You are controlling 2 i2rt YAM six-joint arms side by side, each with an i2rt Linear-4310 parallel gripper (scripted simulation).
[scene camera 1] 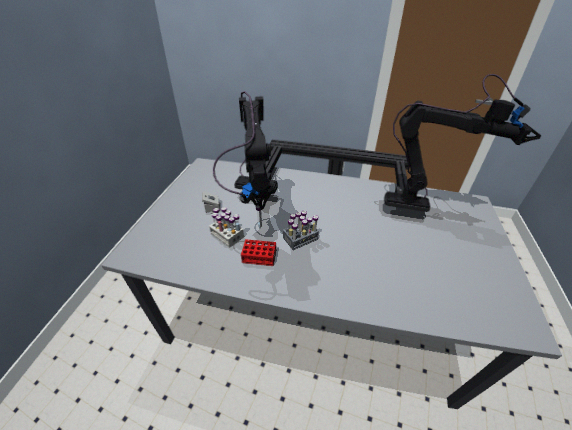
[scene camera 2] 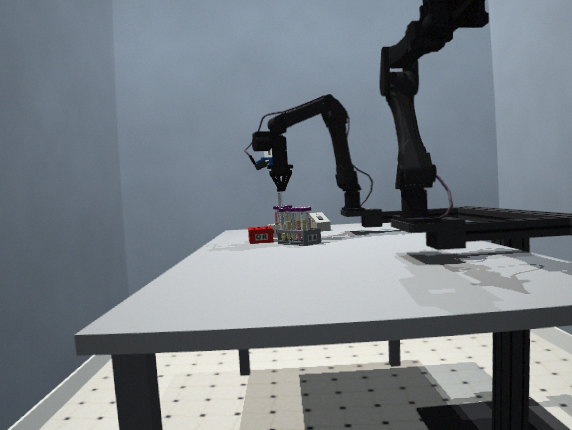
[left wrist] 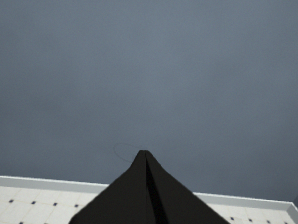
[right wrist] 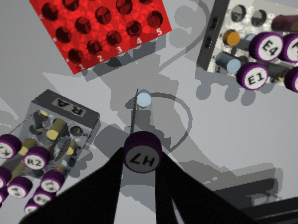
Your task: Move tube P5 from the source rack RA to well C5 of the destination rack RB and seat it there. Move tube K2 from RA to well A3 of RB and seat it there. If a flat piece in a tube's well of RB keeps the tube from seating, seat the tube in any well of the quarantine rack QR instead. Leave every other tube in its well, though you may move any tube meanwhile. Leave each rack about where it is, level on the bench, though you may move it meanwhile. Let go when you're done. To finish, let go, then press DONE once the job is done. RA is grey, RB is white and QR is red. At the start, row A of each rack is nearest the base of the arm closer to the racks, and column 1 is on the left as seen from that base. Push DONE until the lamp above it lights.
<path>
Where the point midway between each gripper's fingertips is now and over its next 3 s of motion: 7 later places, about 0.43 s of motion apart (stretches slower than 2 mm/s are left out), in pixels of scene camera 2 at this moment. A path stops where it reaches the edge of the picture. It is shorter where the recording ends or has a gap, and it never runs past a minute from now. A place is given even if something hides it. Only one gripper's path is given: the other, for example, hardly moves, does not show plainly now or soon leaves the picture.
My right gripper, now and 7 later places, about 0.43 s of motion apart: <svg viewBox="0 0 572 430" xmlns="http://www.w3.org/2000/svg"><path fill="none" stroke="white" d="M281 191L288 190L296 190L299 191L295 190L291 190L291 189L291 190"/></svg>
</path>
